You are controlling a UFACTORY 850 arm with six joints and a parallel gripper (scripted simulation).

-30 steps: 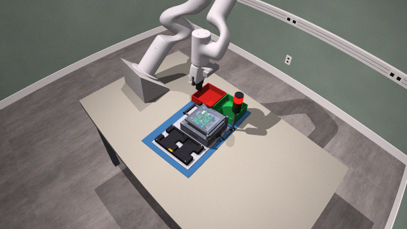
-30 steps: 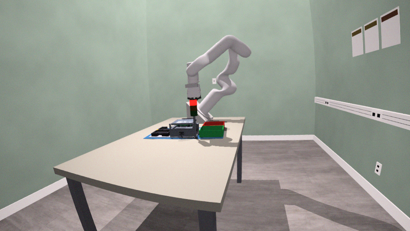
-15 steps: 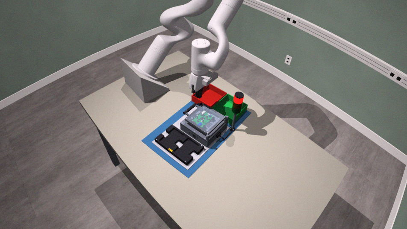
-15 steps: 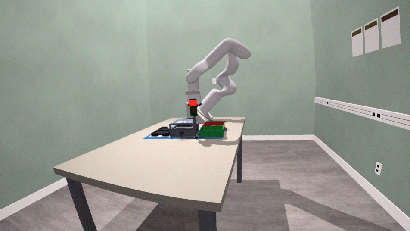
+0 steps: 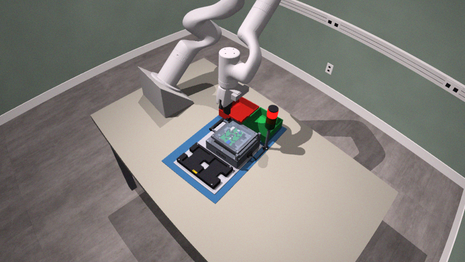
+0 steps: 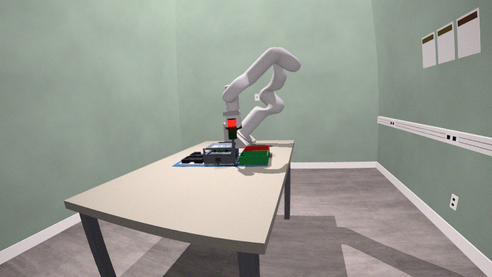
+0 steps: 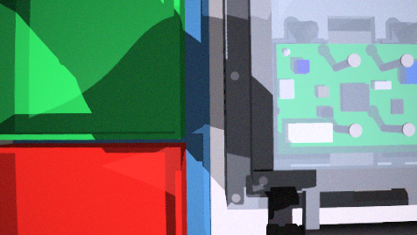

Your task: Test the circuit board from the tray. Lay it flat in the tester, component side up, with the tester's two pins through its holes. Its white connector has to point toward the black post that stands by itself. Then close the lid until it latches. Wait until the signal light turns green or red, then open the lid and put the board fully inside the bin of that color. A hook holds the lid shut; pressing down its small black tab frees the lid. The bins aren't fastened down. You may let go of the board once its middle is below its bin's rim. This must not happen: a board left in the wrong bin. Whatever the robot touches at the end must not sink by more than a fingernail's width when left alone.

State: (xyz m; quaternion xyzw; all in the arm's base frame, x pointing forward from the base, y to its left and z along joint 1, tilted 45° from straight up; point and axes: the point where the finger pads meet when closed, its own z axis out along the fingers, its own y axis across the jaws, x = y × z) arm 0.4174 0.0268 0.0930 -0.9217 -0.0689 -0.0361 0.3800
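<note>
My gripper is now 5 cm above the black latch part and 2 cm short of it. From my hand the other things lie so: red bin (13 cm to the left, 12 cm below, 5 cm behind); lid (9 cm ahead, 5 cm to the right, 5 cm below); green circuit board (9 cm ahead, 7 cm below, 5 cm to the right).
</note>
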